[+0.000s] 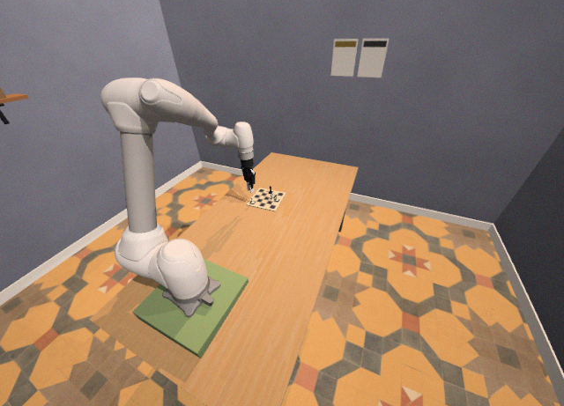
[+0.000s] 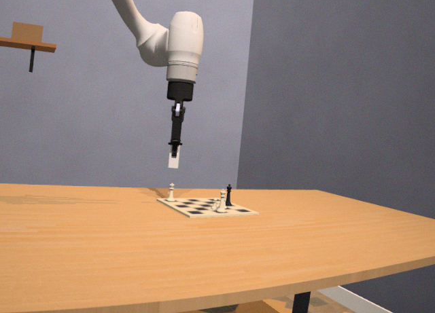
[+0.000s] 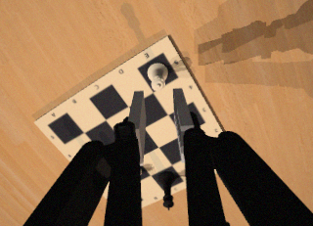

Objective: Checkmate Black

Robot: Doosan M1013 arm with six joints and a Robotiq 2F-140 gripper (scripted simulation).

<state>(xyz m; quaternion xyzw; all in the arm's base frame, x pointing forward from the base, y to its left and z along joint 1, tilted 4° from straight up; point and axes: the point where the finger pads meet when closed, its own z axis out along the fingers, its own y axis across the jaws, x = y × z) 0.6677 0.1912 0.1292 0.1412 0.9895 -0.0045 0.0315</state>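
My gripper is now 16 cm short of the black king, 4 cm to the left of it and 10 cm above it. From my hand the other things lie so: tall white piece 11 cm ahead, 13 cm to the right, 10 cm below; then small chessboard 9 cm ahead, 6 cm to the right, 14 cm below; then white pawn 10 cm ahead, 10 cm to the right, 12 cm below.
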